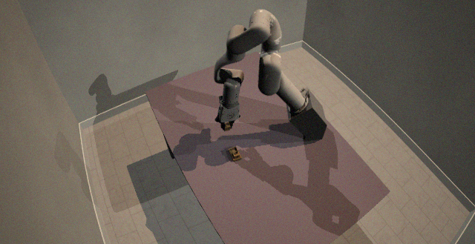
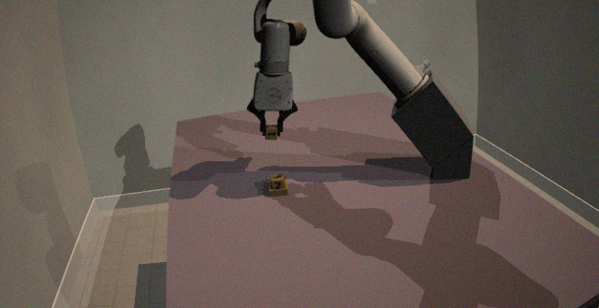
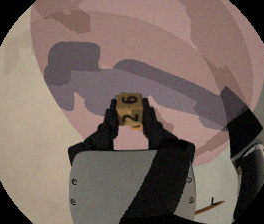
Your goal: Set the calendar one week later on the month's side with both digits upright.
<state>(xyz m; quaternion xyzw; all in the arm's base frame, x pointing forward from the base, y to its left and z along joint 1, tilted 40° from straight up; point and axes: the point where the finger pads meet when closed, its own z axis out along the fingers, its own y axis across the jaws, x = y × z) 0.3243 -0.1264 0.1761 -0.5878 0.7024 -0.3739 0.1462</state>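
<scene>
Right now my hand is 120 mm to the right of the yellow digit cube, 100 mm above it and 40 mm short of it. Round my hand: tray: 120 mm below, 100 mm to the left, 30 mm ahead.
</scene>
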